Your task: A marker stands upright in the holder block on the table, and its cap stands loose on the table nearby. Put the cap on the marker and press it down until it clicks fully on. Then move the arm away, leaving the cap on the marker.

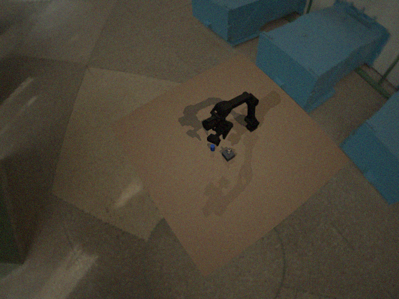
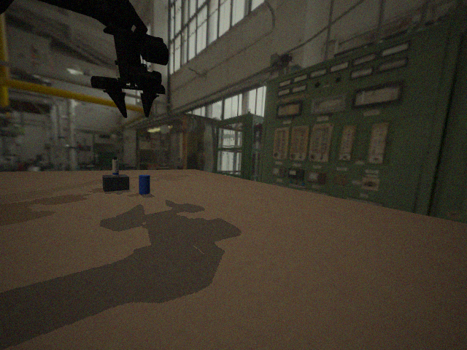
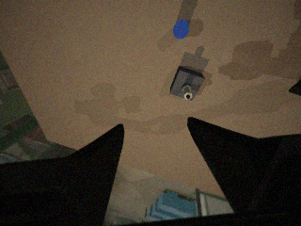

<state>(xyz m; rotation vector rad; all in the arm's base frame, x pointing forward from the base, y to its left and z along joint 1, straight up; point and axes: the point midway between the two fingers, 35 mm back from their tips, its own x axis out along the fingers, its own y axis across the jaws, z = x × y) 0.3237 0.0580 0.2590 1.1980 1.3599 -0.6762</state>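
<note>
The blue cap is 8 cm to the right of my gripper tip and 20 cm below it. Round my gripper tip: dark holder block (6 cm behind, 2 cm to the left, 21 cm below).
</note>
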